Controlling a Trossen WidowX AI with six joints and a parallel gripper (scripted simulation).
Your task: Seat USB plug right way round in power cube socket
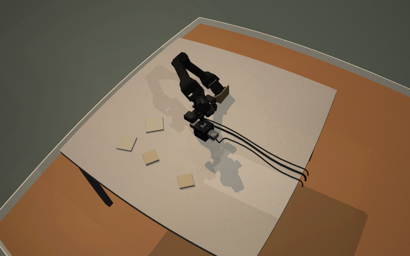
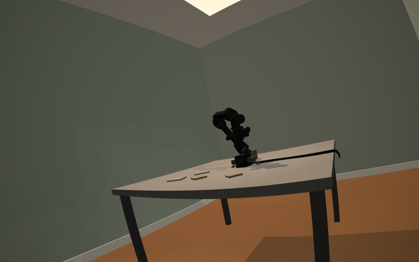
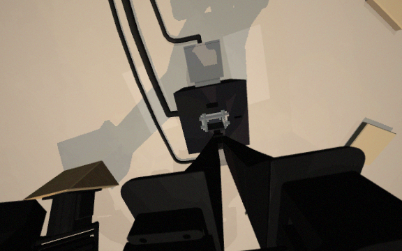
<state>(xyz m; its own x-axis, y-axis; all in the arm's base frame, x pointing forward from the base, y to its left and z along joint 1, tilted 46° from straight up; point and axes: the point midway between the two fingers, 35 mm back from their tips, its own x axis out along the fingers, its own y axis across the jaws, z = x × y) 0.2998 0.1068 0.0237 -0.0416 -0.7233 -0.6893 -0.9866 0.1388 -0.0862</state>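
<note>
My gripper tip is 10 mm to the right of the socket and 40 mm above it. Round my gripper tip: dark USB plug: 20 mm below.
</note>
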